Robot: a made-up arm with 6 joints. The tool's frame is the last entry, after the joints.
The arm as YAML. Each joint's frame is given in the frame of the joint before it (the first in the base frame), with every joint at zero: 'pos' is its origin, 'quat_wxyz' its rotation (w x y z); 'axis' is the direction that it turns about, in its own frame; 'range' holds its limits. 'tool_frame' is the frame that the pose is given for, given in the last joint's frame.
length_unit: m
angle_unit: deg
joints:
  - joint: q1
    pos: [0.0, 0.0, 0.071]
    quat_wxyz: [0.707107, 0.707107, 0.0, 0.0]
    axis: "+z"
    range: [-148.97, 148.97]
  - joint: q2
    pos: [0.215, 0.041, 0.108]
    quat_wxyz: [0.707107, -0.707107, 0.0, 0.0]
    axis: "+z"
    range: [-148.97, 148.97]
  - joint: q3
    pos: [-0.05, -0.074, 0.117]
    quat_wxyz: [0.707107, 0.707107, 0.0, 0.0]
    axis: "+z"
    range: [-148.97, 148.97]
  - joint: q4
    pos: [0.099, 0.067, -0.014]
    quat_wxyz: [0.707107, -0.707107, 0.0, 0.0]
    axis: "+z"
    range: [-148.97, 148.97]
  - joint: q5
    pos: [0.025, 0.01, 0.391]
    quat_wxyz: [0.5, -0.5, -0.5, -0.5]
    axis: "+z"
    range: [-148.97, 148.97]
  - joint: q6
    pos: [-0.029, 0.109, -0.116]
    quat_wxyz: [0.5, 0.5, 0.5, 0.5]
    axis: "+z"
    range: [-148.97, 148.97]
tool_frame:
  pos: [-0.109, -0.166, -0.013]
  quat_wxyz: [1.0, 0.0, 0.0, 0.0]
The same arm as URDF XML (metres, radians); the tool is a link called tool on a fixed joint. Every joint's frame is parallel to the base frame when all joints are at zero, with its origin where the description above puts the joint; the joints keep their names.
<robot name="arm">
  <link name="base"/>
  <link name="link1"/>
  <link name="link2"/>
  <link name="link3"/>
  <link name="link4"/>
  <link name="link5"/>
  <link name="link6"/>
  <link name="tool"/>
  <joint name="q1" type="revolute">
    <parent link="base"/>
    <child link="link1"/>
    <origin xyz="0.0000 0.0000 0.0710" rpy="0.0000 0.0000 0.0000"/>
    <axis xyz="0 -1 0"/>
    <limit lower="-2.6000" upper="2.6000"/>
  </joint>
  <joint name="q2" type="revolute">
    <parent link="link1"/>
    <child link="link2"/>
    <origin xyz="0.2150 -0.1080 0.0410" rpy="0.0000 0.0000 0.0000"/>
    <axis xyz="0 0 1"/>
    <limit lower="-2.6000" upper="2.6000"/>
  </joint>
  <joint name="q3" type="revolute">
    <parent link="link2"/>
    <child link="link3"/>
    <origin xyz="-0.0500 -0.0740 0.1170" rpy="0.0000 0.0000 0.0000"/>
    <axis xyz="0 -1 0"/>
    <limit lower="-2.6000" upper="2.6000"/>
  </joint>
  <joint name="q4" type="revolute">
    <parent link="link3"/>
    <child link="link4"/>
    <origin xyz="0.0990 0.0140 0.0670" rpy="0.0000 0.0000 0.0000"/>
    <axis xyz="0 0 1"/>
    <limit lower="-2.6000" upper="2.6000"/>
  </joint>
  <joint name="q5" type="revolute">
    <parent link="link4"/>
    <child link="link5"/>
    <origin xyz="0.0250 0.0100 0.3910" rpy="0.0000 0.0000 0.0000"/>
    <axis xyz="0 1 0"/>
    <limit lower="-2.6000" upper="2.6000"/>
  </joint>
  <joint name="q6" type="revolute">
    <parent link="link5"/>
    <child link="link6"/>
    <origin xyz="0.1090 -0.1160 -0.0290" rpy="0.0000 0.0000 0.0000"/>
    <axis xyz="0 0 1"/>
    <limit lower="-2.6000" upper="2.6000"/>
  </joint>
  <joint name="tool_fixed" type="fixed">
    <parent link="link6"/>
    <child link="tool"/>
    <origin xyz="-0.1090 -0.1660 -0.0130" rpy="0.0000 0.0000 0.0000"/>
  </joint>
</robot>

